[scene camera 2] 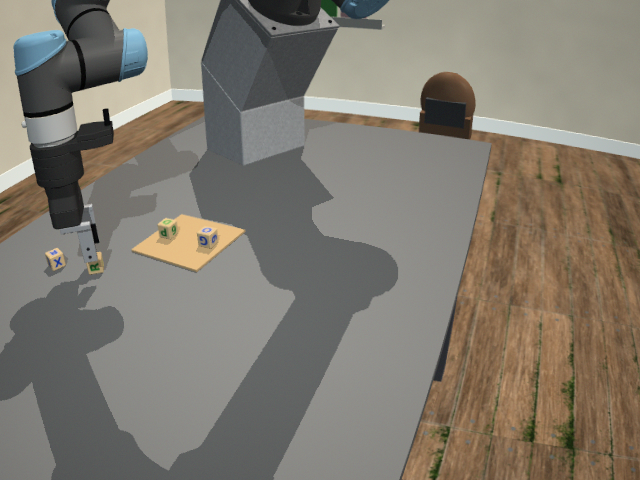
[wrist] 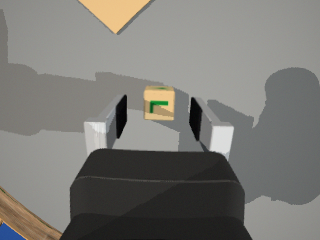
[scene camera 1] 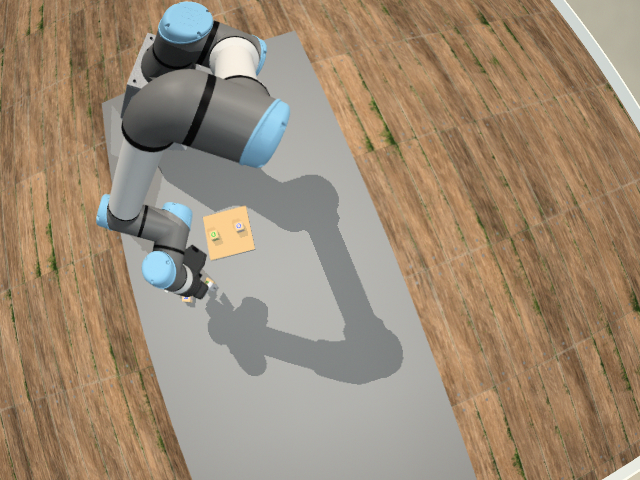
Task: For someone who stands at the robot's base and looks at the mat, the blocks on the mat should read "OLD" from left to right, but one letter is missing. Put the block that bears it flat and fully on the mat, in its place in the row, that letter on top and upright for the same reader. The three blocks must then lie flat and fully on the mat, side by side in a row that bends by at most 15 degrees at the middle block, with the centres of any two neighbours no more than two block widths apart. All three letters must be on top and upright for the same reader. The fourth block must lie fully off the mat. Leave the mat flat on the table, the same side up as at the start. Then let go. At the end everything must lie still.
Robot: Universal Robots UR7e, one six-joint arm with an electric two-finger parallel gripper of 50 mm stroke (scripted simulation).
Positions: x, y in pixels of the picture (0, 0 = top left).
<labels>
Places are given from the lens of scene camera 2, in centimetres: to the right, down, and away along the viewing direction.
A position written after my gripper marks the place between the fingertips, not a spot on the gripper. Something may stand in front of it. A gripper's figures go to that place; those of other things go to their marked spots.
my gripper point(scene camera 2: 92, 251): -36, 2, 82
tan mat point(scene camera 2: 182, 250): -22, 2, 88
</labels>
